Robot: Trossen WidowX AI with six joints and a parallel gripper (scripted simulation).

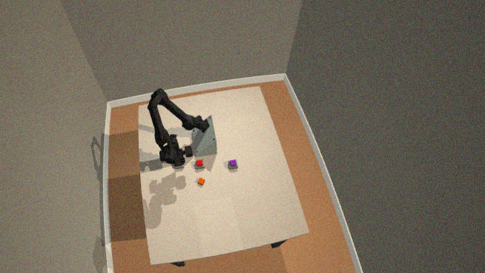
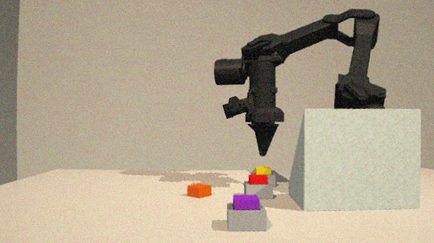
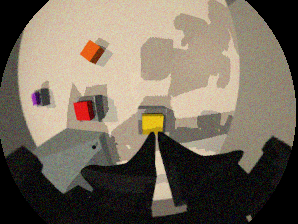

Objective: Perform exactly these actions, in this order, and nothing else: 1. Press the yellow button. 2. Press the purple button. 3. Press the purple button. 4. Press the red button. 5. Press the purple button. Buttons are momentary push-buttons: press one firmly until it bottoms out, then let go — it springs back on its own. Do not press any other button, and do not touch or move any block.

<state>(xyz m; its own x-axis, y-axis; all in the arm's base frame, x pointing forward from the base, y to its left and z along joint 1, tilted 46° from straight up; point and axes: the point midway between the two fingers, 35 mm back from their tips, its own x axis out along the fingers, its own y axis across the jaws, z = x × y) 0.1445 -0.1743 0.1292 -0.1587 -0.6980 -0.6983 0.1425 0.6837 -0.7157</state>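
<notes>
Now: the yellow button 3 cm below my gripper tip. From my gripper tip the other things lie so: purple button (11 cm ahead, 30 cm to the left, 3 cm below); then orange block (15 cm ahead, 9 cm to the left, 5 cm below); then red button (4 cm ahead, 12 cm to the left, 3 cm below).
</notes>
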